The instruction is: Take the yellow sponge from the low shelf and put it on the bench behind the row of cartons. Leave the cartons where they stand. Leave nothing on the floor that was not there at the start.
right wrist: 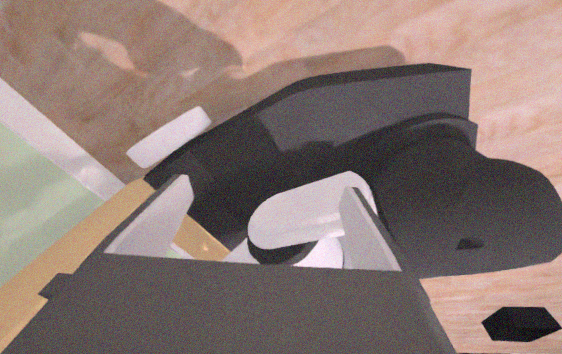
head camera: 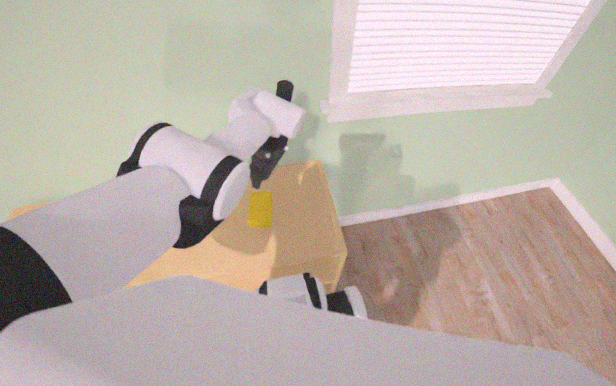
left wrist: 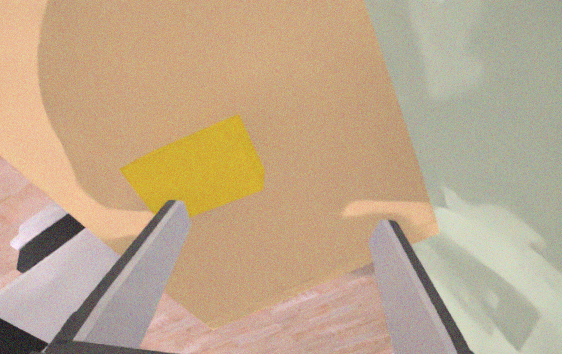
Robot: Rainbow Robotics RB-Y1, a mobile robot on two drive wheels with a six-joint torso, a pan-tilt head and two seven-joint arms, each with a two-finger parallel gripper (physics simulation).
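Frame: origin at the robot's base, x right, y up, z back, level; centimetres.
Seen in the pictures: left gripper, fingertip midpoint: (head camera: pixel 265 173) (left wrist: pixel 280 221); right gripper, fingertip midpoint: (right wrist: pixel 267 191).
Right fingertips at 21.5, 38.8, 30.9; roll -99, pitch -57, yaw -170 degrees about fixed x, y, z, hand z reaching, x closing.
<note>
Offsets run from my right fingertips to a thing's top centre, as dx, dy, dz. "*": to the spot under its first point. Level surfaces: height alone.
The yellow sponge @(-24.9, +26.8, -57.6) (head camera: pixel 260 210) (left wrist: pixel 200 167) lies flat on a light wooden top @(dy +22.3) (head camera: pixel 300 220) (left wrist: pixel 225 60), near its end. My left gripper (head camera: pixel 256 184) (left wrist: pixel 280 221) is open and empty, above the wooden top and beside the sponge. In the left wrist view, the left-hand finger covers a lower corner of the sponge, and the sponge lies mostly beyond that fingertip. How high the fingers are above the top is hard to tell. My right gripper (right wrist: pixel 267 191) is open, with nothing held between its fingers. The cartons do not show in these views.
A green wall (head camera: pixel 175 60) with a blinded window @(* +42.8, +60.8, -77.4) (head camera: pixel 465 45) stands behind the wooden top. Wood floor @(dy -38.7) (head camera: pixel 490 260) (right wrist: pixel 475 30) lies beside it. The robot's dark base (right wrist: pixel 425 195) is close to the right gripper. A black six-sided piece @(-178.8, -28.7, +66.9) (right wrist: pixel 520 324) shows at lower right.
</note>
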